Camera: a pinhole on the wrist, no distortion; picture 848 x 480 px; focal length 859.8 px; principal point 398.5 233.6 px. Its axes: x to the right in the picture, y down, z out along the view. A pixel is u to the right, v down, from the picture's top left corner.
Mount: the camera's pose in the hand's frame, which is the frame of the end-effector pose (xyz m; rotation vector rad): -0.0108 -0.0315 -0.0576 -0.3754 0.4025 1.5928
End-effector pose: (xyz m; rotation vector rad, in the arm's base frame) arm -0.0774 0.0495 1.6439 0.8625 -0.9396 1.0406
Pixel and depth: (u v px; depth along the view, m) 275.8 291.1 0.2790
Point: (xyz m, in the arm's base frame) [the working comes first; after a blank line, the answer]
In the camera's frame: -0.0398 0.0187 0.2790

-0.1888 -0.1299 1.7018
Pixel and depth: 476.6 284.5 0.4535
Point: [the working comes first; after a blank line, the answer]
In the camera's frame: 0.0412 0.0268 0.4535

-0.3622 -0.1970 1.7519
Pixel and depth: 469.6 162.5 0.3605
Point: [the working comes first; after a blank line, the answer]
In the camera's frame: 0.0298 -0.0298 0.3605

-0.2843 -0.1222 1.7700
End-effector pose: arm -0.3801 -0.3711 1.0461 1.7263 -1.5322 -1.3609
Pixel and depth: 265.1 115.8 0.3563
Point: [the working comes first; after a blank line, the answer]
In the camera's frame: -0.0553 -0.0488 0.3563

-0.6734 -0.3611 0.9926
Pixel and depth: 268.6 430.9 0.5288
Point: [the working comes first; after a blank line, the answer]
In the camera's frame: -0.0799 0.1213 0.5288

-0.8270 -0.1756 1.0284
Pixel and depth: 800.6 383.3 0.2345
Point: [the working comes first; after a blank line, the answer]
In the camera's frame: 0.1097 0.0408 0.2345

-0.5421 -0.3400 1.1726
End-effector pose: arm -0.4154 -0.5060 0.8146 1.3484 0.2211 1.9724
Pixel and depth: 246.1 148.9 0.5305
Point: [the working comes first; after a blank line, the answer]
In the camera's frame: -0.0940 -0.0523 0.5305

-0.0980 -0.6877 1.1193
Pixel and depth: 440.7 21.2 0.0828
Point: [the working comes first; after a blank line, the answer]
In the camera's frame: 0.0041 -0.0205 0.0828

-0.4118 -0.5118 0.8336
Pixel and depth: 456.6 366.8 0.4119
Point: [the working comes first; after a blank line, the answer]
In the camera's frame: 0.0278 0.0638 0.4119

-0.2328 -0.7607 0.9819
